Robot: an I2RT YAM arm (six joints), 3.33 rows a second.
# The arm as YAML. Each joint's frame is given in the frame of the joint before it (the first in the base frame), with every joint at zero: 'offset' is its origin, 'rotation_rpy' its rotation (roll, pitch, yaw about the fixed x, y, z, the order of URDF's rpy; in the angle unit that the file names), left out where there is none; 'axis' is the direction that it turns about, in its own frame. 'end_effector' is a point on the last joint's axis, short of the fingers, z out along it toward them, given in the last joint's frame.
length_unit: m
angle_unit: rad
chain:
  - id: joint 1
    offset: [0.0, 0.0, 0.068]
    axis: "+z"
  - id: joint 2
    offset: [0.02, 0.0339, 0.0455]
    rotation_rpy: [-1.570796, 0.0, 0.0]
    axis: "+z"
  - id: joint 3
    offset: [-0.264, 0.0, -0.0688]
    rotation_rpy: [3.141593, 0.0, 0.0]
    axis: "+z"
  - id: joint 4
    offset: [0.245, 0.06, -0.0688]
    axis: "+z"
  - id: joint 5
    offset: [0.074, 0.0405, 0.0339]
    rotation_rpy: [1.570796, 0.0, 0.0]
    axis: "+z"
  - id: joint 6
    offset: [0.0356, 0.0, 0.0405]
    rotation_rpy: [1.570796, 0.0, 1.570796]
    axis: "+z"
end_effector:
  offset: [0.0, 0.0, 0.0]
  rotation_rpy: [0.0, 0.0, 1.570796]
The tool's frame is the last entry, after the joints.
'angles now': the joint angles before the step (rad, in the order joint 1, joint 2, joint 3, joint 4, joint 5, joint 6). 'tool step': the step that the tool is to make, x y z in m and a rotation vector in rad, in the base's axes. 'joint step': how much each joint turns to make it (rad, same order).
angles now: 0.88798, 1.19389, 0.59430, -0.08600, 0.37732, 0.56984
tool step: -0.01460, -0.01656, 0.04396, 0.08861, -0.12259, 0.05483
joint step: 0.00058, -0.19698, 0.01969, -0.04638, -0.02258, -0.06744
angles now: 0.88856, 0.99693, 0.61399, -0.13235, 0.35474, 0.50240
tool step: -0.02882, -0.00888, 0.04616, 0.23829, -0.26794, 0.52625
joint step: -0.00038, -0.20733, -0.04292, 0.22379, -0.48087, -0.21910
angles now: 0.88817, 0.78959, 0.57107, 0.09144, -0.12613, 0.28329
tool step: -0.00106, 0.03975, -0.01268, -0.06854, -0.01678, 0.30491
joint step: 0.08230, 0.18002, 0.03647, 0.07742, -0.21126, -0.09144
